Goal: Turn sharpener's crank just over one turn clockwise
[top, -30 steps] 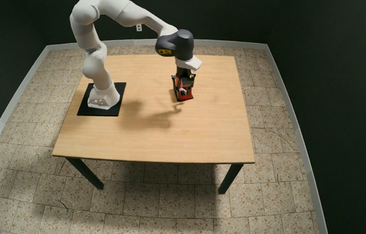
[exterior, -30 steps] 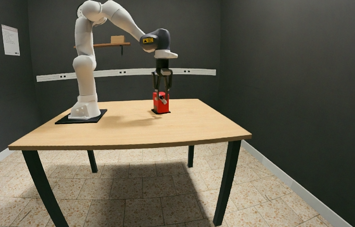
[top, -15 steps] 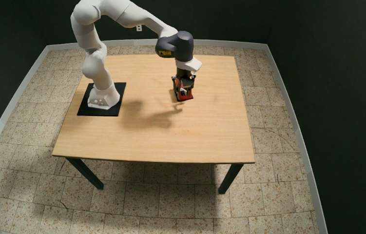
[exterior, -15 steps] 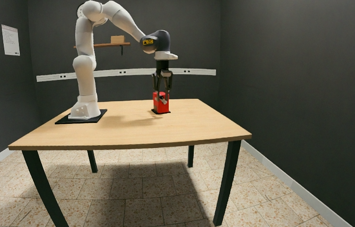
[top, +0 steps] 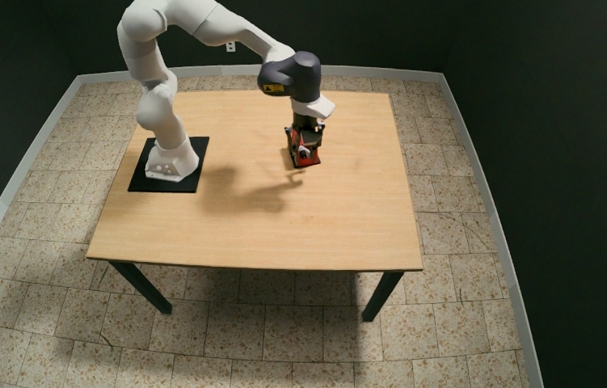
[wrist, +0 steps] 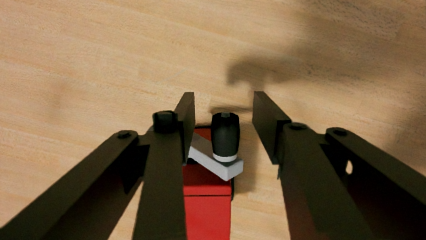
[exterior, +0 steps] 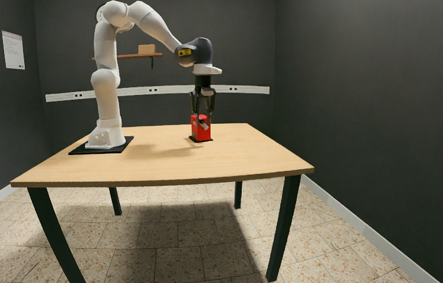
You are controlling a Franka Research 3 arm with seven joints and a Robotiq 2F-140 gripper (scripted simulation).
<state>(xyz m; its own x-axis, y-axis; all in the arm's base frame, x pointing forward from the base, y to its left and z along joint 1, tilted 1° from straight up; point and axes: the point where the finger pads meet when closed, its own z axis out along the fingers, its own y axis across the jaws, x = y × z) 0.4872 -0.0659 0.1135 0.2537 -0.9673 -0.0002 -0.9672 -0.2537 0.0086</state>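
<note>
My hand is 30 mm to the right of the crank and 20 mm above it.
</note>
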